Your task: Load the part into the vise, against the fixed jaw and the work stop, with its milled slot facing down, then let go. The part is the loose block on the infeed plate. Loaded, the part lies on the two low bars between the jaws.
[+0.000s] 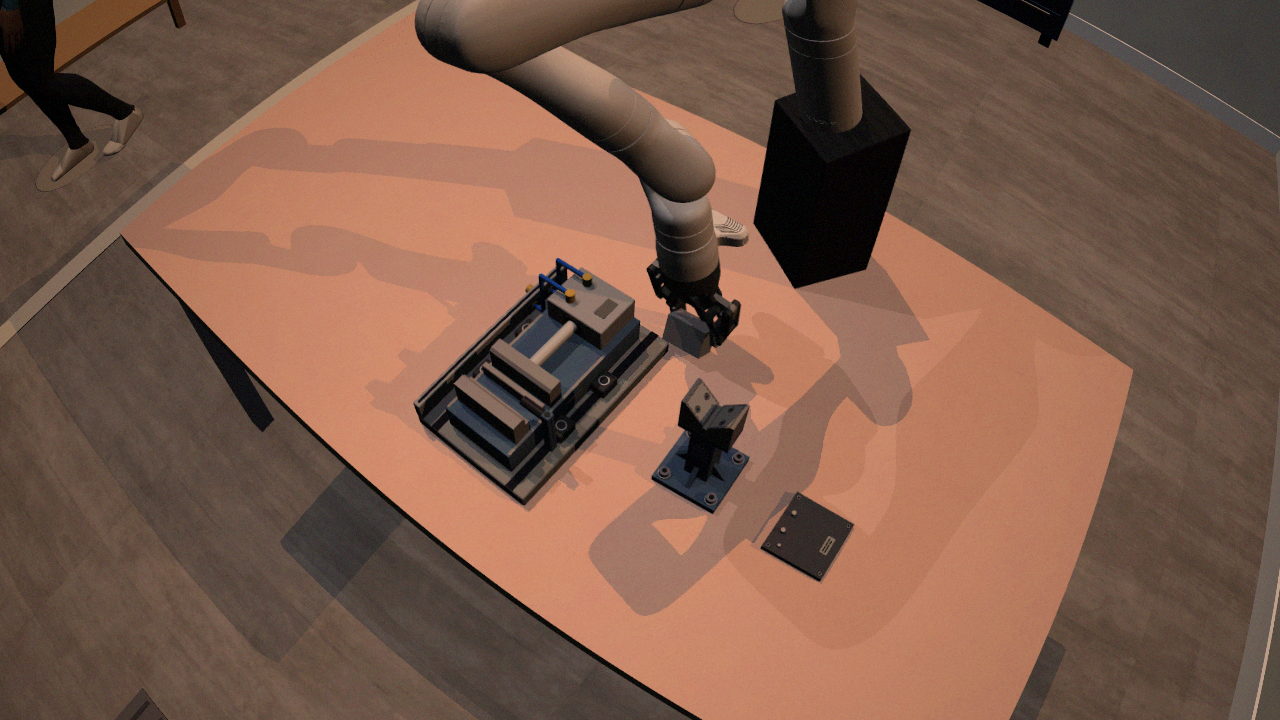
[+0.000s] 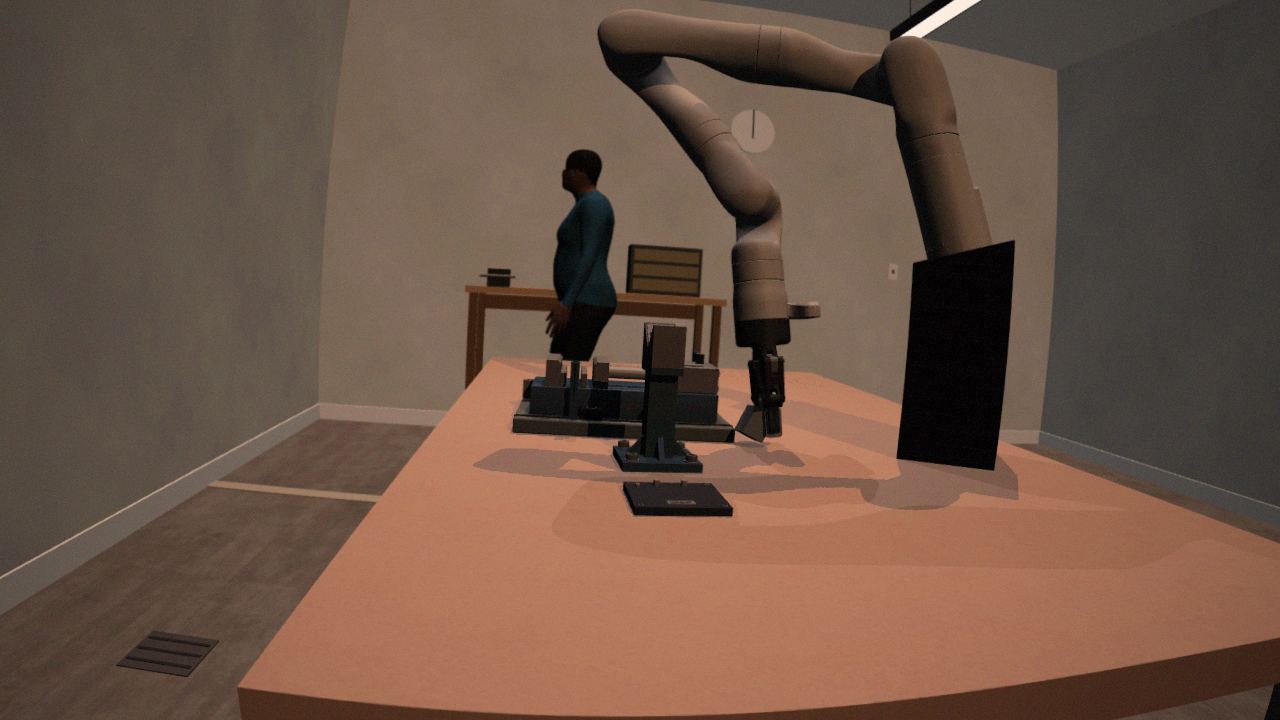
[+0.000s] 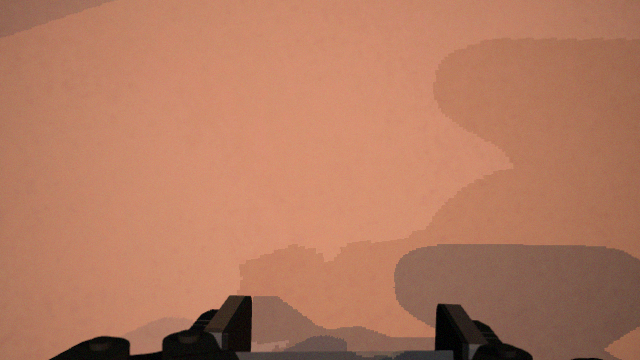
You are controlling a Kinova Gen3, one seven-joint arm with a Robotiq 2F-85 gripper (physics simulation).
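The part, a grey block, is held tilted between the fingers of my gripper, which is shut on it. They are low over the table, beside the vise's block end. The part's milled slot cannot be made out. The vise has a fixed jaw at its outer end and a moving jaw before the pale screw. A dark upright, seemingly the work stop, stands by the jaw gap. The low bars are mostly hidden. The infeed plate is bare.
A dark stand with a V-shaped top rises between the vise and the infeed plate. Blue handles stick up at the vise's back. The black robot pedestal stands to the right. A person is behind the table.
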